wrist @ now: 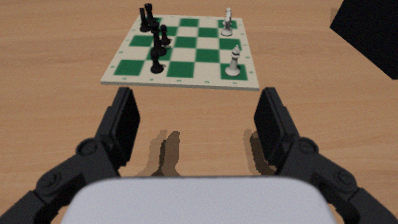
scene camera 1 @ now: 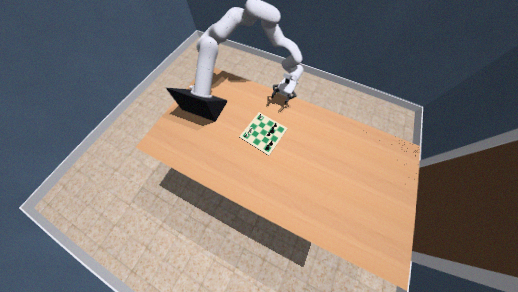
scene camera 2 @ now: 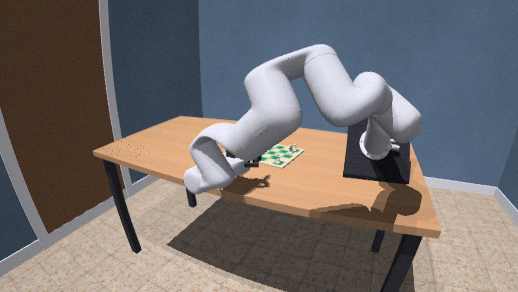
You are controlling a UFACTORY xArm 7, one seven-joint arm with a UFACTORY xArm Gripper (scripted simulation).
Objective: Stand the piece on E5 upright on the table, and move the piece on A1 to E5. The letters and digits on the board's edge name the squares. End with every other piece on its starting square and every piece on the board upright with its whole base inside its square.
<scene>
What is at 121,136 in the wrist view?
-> My gripper.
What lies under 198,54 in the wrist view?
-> A chessboard.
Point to a chessboard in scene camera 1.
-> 258,137
</scene>
